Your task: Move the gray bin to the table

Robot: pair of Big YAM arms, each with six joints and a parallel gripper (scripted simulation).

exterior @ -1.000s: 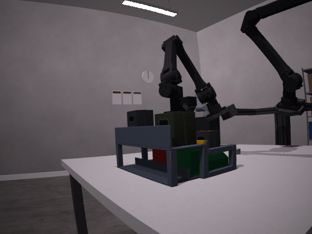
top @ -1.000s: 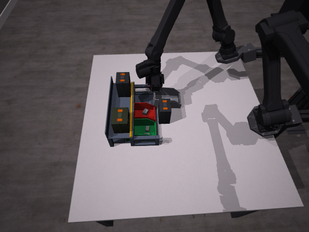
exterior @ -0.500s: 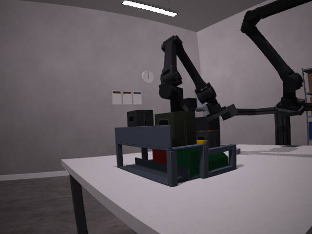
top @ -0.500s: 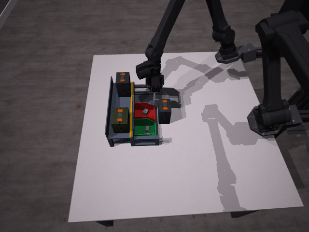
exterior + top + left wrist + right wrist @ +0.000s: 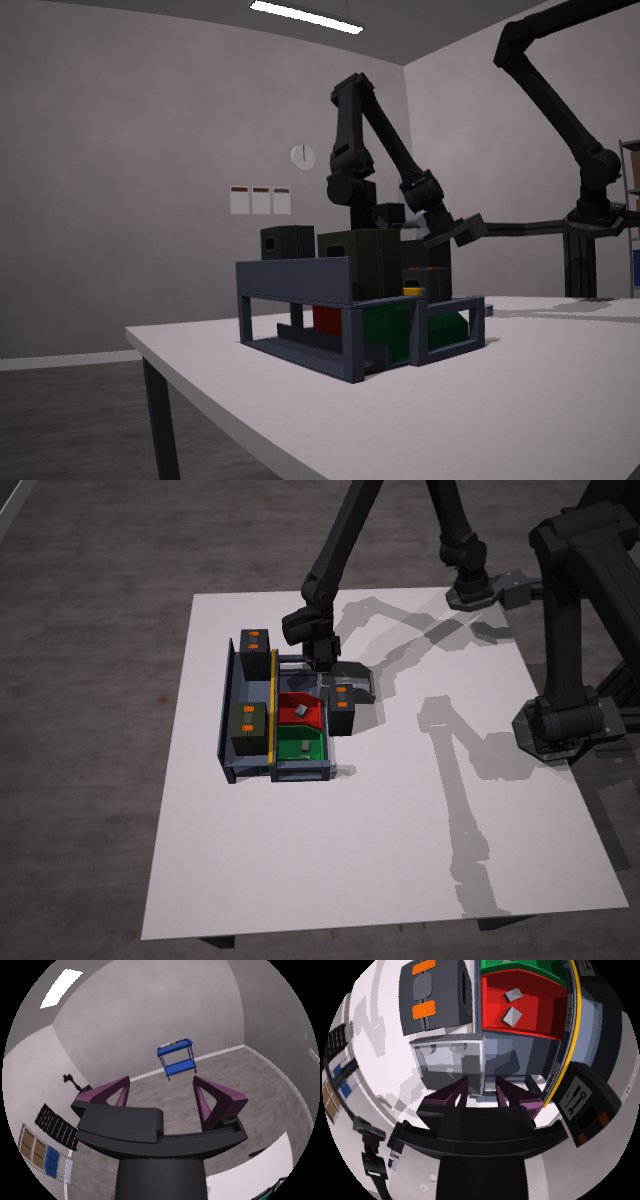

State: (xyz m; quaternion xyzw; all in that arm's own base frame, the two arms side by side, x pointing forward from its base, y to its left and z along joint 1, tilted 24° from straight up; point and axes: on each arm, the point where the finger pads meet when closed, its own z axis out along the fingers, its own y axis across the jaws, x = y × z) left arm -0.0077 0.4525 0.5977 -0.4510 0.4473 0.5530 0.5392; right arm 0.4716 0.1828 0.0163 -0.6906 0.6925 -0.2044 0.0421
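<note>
Right now the gray bin is 80 mm behind my right hand, 70 mm below it and 10 mm to the left of it. From my right hand the other things lie so: green bin: 210 mm to the left, 110 mm ahead, 70 mm below; red bin: 100 mm to the left, 100 mm ahead, 70 mm below; shelf: 130 mm ahead, 90 mm to the left, 50 mm below.
</note>
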